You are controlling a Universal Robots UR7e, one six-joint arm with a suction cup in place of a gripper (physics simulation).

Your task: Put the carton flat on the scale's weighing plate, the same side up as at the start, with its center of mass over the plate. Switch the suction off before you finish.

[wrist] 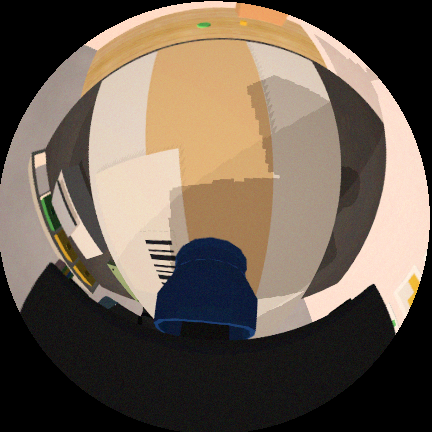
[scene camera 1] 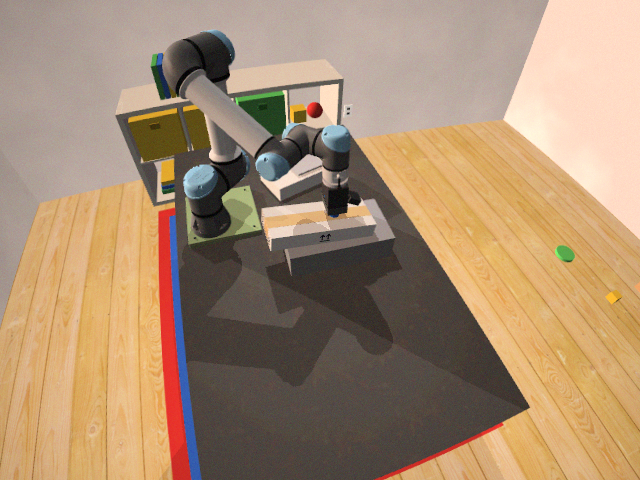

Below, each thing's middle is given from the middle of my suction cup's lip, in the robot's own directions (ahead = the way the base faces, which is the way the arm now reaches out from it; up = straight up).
I see my suction cup 50 mm past the white carton [scene camera 1: 291,226], 10 mm to the left of it and 30 mm above it. Round my suction cup: white scale [scene camera 1: 307,173] (60 mm behind, 410 mm to the left, 140 mm below).
